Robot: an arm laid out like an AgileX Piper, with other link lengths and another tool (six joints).
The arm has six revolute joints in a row. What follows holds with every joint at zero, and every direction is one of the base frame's.
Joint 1 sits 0.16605 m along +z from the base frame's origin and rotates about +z.
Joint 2 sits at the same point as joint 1 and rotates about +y.
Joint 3 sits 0.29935 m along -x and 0.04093 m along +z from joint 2 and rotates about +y.
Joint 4 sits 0.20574 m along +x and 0.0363 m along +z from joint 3 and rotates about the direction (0.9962, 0, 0.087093).
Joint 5 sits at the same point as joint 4 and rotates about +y.
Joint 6 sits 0.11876 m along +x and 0.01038 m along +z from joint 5 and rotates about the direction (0.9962, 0, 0.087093).
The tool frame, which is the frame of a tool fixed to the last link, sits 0.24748 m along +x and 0.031 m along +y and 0.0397 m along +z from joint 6; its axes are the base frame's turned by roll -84.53, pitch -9.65 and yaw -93.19 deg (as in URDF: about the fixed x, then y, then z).
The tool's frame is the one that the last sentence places.
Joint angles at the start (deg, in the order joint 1, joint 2, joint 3, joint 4, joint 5, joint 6):
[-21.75, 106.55, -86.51, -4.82, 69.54, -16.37]
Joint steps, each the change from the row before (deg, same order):
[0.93, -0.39, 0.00, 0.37, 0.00, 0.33]
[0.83, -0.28, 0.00, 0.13, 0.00, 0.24]
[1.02, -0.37, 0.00, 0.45, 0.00, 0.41]
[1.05, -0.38, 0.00, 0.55, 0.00, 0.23]
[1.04, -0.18, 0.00, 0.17, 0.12, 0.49]
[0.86, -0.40, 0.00, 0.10, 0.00, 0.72]
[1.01, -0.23, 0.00, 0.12, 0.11, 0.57]
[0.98, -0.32, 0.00, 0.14, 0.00, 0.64]
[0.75, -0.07, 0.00, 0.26, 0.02, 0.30]
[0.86, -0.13, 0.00, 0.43, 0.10, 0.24]
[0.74, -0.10, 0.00, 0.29, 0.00, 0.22]
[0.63, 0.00, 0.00, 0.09, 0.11, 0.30]
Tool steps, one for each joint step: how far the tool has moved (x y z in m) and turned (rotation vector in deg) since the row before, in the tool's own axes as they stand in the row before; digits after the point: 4 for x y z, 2 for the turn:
[-0.0064, -0.0048, -0.0034, 0.62, -0.18, -0.41]
[-0.0049, -0.0035, -0.0024, 0.41, -0.03, -0.50]
[-0.0075, -0.0051, -0.0034, 0.64, -0.28, -0.39]
[-0.0084, -0.0053, -0.0035, 0.69, -0.38, -0.57]
[-0.0070, -0.0031, -0.0019, 0.24, -0.20, -0.46]
[-0.0047, -0.0038, -0.0031, 0.49, 0.01, -0.06]
[-0.0065, -0.0030, -0.0021, 0.27, -0.15, -0.37]
[-0.0060, -0.0038, -0.0027, 0.45, -0.09, -0.25]
[-0.0059, -0.0026, -0.0011, 0.22, -0.29, -0.34]
[-0.0076, -0.0028, -0.0016, 0.27, -0.46, -0.45]
[-0.0060, -0.0027, -0.0012, 0.27, -0.30, -0.40]
[-0.0046, -0.0010, -0.0004, -0.01, -0.19, -0.29]

